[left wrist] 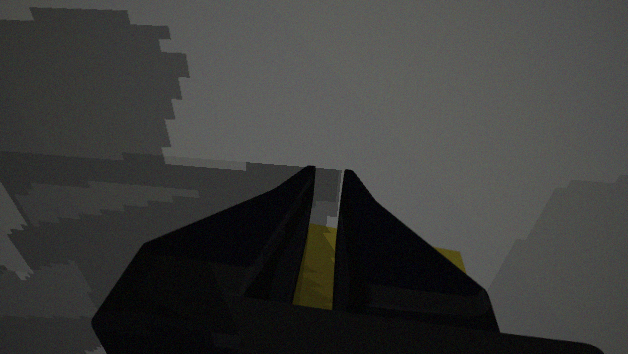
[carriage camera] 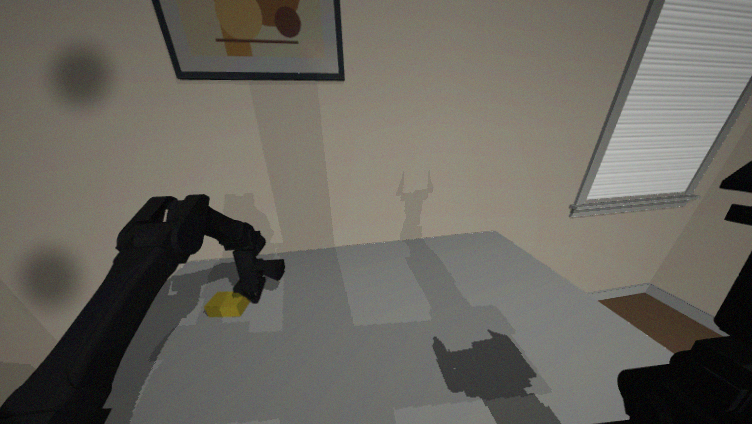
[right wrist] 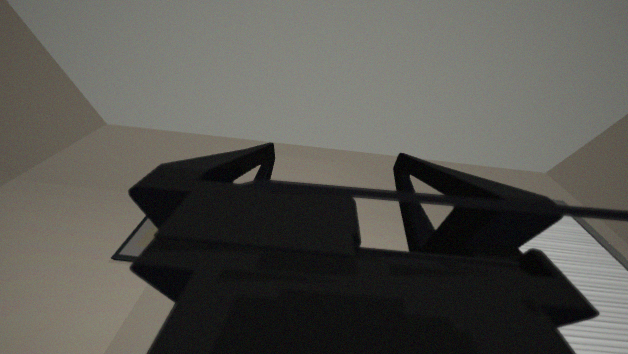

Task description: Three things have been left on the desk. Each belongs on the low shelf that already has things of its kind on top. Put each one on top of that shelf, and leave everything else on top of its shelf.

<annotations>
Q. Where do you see a yellow block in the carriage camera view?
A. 223,304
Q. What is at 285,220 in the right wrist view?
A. My right gripper.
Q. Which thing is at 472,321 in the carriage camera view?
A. A grey desk.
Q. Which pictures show my left gripper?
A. The left wrist view and the carriage camera view only.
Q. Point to a window with blinds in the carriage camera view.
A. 676,102
</annotations>
